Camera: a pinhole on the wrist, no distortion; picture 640 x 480 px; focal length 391.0 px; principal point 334.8 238.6 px. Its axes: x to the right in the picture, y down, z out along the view. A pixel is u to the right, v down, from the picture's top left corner.
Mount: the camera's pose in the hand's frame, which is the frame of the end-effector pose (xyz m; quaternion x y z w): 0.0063 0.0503 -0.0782 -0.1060 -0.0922 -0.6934 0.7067
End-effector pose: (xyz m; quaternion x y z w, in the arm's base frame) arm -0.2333 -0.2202 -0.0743 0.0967 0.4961 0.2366 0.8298
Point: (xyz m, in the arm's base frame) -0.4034 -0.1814 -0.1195
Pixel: behind the camera
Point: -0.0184 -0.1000 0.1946
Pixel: 352 164
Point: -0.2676 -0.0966 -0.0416
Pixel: 98 300
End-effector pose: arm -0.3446 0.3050 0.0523 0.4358 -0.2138 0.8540 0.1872
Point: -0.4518 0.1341 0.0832
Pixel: 66 383
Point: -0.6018 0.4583 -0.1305
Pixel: behind the camera
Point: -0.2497 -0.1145 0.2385
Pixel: 274 264
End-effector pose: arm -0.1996 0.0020 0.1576 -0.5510 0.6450 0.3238 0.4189
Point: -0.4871 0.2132 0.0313
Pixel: 111 268
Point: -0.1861 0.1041 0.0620
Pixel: 534 297
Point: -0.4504 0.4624 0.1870
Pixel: 209 52
